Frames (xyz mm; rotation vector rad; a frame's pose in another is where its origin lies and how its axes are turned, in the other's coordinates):
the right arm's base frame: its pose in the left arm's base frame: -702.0 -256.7 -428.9 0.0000 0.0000 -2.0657
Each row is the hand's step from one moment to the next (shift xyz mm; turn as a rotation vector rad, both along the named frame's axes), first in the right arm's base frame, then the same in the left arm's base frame.
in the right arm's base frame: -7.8 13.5 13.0 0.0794 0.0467 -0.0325
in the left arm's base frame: 15.6 0.5 13.0 0.0034 -0.0921 -0.0325
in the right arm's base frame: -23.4 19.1 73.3 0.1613 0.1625 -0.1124
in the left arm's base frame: 27.9 11.5 73.3 0.0664 -0.2191 -0.1124
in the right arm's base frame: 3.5 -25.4 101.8 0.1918 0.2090 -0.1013
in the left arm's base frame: -24.0 9.0 101.8 0.0928 -0.2681 -0.1013
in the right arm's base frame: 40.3 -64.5 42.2 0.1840 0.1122 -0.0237
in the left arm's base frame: -75.9 -4.8 42.2 0.0113 -0.2152 -0.0237
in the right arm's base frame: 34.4 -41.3 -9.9 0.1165 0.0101 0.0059
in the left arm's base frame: -52.7 -10.7 -9.9 -0.0464 -0.1073 0.0059
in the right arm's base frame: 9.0 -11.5 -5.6 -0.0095 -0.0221 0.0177
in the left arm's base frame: -14.4 -2.5 -5.6 -0.0149 0.0189 0.0177
